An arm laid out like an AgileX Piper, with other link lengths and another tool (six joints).
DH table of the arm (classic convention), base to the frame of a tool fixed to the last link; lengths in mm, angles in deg. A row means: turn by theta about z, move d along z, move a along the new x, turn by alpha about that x. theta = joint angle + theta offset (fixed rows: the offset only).
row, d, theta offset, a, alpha
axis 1, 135.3, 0, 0, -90
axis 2, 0, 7.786, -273.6, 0
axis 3, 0, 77.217, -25.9, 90
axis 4, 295.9, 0, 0, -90
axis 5, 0, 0, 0, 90
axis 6, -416.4, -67.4, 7.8, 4.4
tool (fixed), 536.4, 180, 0, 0
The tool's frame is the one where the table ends.
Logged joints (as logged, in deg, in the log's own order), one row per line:
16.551, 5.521, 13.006, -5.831, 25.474, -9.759
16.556, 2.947, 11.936, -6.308, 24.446, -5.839
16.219, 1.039, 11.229, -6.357, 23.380, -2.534
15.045, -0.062, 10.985, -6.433, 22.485, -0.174
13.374, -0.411, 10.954, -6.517, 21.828, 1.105
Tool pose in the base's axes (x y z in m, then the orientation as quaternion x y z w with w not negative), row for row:
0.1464, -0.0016, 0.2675, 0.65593, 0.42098, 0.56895, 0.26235
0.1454, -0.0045, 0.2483, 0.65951, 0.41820, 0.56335, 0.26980
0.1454, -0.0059, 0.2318, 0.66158, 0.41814, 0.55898, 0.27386
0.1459, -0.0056, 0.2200, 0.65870, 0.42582, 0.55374, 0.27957
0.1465, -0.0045, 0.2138, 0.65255, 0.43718, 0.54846, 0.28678
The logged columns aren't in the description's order. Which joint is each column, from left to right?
Columns, left to right: axis 6, axis 2, axis 1, axis 4, axis 5, axis 3.
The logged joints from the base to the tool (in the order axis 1, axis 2, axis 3, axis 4, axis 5, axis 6), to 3 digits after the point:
13.006, 5.521, -9.759, -5.831, 25.474, 16.551
11.936, 2.947, -5.839, -6.308, 24.446, 16.556
11.229, 1.039, -2.534, -6.357, 23.380, 16.219
10.985, -0.062, -0.174, -6.433, 22.485, 15.045
10.954, -0.411, 1.105, -6.517, 21.828, 13.374

